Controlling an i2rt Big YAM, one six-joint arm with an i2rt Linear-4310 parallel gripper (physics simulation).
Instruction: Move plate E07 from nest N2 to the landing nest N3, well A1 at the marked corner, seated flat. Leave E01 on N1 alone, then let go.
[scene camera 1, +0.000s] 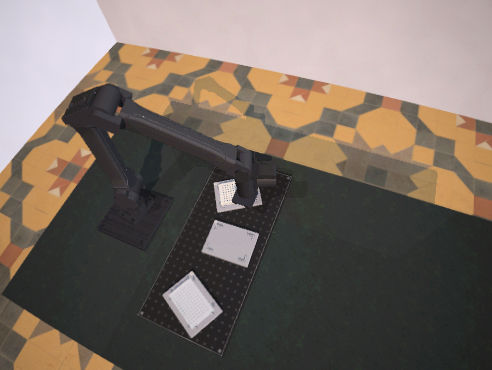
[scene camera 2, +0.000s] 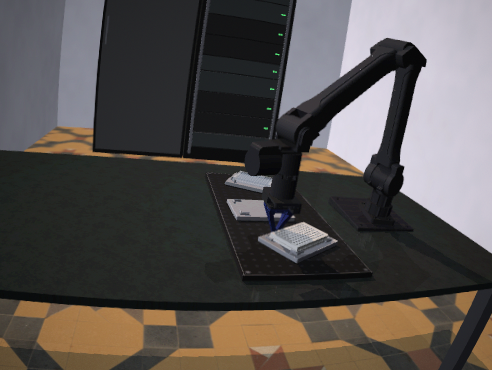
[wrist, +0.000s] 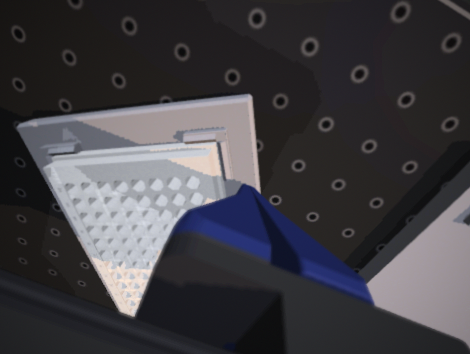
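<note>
Plate E07 (scene camera 1: 225, 192) (scene camera 2: 297, 236) (wrist: 125, 205), a white well plate, lies on its grey nest N2 (scene camera 1: 222, 208) (scene camera 2: 274, 244) (wrist: 170, 118) at the end of the black perforated board (scene camera 1: 270, 222) (scene camera 2: 254, 258) (wrist: 342, 76) nearest the arm. It looks slightly turned in the nest. My gripper (scene camera 2: 277, 226) (wrist: 243, 195) is shut, its blue fingers pressed together on nothing, tips low at the plate's edge on the side facing the middle nest. The empty landing nest N3 (scene camera 1: 230, 242) (scene camera 2: 246, 208) (wrist: 425, 266) lies in the board's middle. Plate E01 (scene camera 1: 191, 303) (scene camera 2: 251, 180) sits on N1 at the other end.
The arm's base (scene camera 1: 134, 222) (scene camera 2: 369, 219) stands on the dark table beside the board. A tall dark cabinet and server rack (scene camera 2: 238, 79) stand behind the table. The table's front edge curves in the second scene view.
</note>
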